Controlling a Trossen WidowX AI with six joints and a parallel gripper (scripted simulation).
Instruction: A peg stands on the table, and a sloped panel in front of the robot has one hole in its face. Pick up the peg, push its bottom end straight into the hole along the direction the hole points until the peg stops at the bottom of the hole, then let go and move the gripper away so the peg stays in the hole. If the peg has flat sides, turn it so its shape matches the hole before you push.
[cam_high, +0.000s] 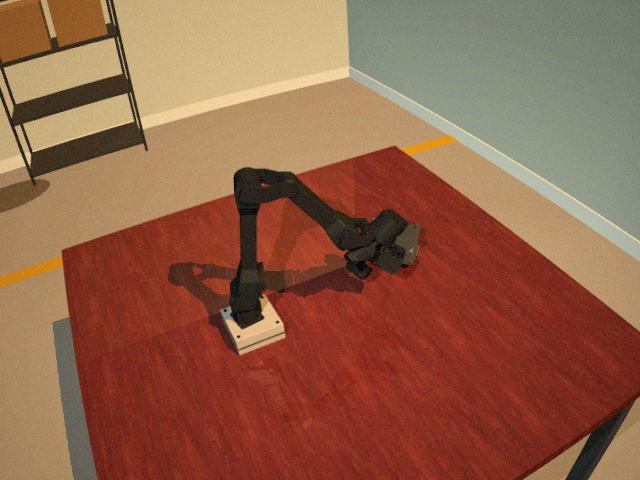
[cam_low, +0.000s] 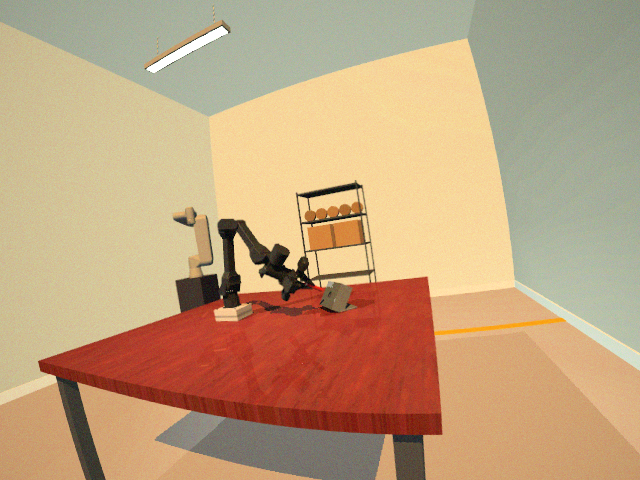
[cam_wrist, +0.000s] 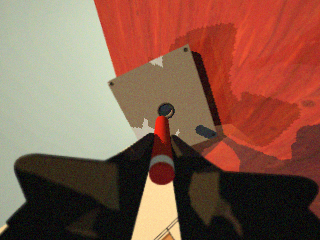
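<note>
My gripper tip is now 70 mm short of the panel, 60 mm above it and 50 mm to the right of it. Round my gripper tip: round red peg: 10 mm to the right, 10 mm behind, 10 mm above.
</note>
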